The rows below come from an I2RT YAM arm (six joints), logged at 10 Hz.
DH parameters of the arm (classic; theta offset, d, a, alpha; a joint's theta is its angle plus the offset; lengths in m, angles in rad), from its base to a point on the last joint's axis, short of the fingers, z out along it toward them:
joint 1: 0 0.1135 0.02 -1.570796
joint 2: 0 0 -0.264 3.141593
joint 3: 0.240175 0 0.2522 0
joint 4: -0.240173 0 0.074 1.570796
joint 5: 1.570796 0 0 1.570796
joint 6: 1.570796 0.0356 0 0
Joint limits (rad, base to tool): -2.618..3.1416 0..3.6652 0..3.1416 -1.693..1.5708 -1.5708..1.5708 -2.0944..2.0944
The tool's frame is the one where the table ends.
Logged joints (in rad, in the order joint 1, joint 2, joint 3, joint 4, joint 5, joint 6), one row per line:
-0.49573, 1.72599, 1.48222, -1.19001, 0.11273, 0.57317
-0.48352, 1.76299, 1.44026, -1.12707, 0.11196, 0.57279
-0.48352, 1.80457, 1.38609, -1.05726, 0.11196, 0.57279
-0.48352, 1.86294, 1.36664, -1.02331, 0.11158, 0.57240
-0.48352, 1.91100, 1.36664, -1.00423, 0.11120, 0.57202
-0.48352, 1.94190, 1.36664, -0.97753, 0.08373, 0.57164
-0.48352, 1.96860, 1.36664, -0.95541, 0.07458, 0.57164
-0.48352, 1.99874, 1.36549, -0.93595, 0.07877, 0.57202
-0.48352, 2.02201, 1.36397, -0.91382, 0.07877, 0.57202
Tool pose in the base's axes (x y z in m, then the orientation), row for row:
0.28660, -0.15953, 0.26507, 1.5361, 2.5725, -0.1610
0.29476, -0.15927, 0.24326, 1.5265, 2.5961, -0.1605
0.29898, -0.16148, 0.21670, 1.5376, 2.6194, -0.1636
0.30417, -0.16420, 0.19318, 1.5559, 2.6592, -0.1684
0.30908, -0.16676, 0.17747, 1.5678, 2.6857, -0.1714
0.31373, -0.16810, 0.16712, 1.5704, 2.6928, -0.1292
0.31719, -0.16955, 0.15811, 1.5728, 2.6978, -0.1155
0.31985, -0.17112, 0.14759, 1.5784, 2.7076, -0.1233
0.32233, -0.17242, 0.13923, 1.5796, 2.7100, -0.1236
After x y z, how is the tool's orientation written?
As a rotation vector, in radians.
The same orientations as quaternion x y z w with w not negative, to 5 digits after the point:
0.51067, 0.85521, -0.05352, 0.07046
0.50515, 0.85910, -0.05311, 0.06280
0.50487, 0.86008, -0.05372, 0.04990
0.50406, 0.86149, -0.05456, 0.02803
0.50333, 0.86223, -0.05503, 0.01353
0.50331, 0.86304, -0.04141, 0.01083
0.50329, 0.86329, -0.03696, 0.00833
0.50323, 0.86325, -0.03931, 0.00255
0.50319, 0.86328, -0.03937, 0.00120

